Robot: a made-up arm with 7 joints.
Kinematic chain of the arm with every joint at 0, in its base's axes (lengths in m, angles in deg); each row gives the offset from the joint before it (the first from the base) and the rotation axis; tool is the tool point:
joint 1: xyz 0 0.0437 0 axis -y
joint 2: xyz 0 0.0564 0 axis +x
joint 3: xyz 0 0 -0.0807 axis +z
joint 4: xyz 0 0 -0.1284 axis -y
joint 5: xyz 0 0 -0.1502 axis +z
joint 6: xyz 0 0 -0.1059 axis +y
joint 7: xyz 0 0 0 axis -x
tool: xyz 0 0 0
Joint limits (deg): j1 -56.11..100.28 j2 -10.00..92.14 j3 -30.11..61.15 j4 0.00..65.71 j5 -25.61..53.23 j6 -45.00..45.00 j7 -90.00..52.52
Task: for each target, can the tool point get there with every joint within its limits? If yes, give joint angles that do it. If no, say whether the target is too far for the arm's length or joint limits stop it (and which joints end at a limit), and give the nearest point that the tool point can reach.
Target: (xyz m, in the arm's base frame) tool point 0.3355 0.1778 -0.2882
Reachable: yes | joints 32.43 12.61 -7.32 30.42 -6.77 -16.61 -35.32
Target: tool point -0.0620 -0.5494 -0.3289
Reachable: no: too far | nearest point -0.0654 -0.0698 -0.3467 | short by 0.480 m
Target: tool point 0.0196 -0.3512 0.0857
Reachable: no: joint limits stop it (at a limit: joint 1, joint 2, joint 3, joint 4) | nearest point 0.2487 -0.0698 0.2503 | short by 0.398 m
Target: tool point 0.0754 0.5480 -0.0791
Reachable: yes | joints 11.31 74.07 30.28 15.32 43.45 17.96 -61.29
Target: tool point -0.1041 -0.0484 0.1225
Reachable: no: joint limits stop it (at a limit: joint 1, joint 2, joint 3, joint 4) | nearest point 0.2487 -0.0698 0.2503 | short by 0.376 m
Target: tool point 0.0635 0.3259 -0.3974
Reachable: yes | joints 1.43 24.95 34.26 14.65 27.63 -33.86 -28.14
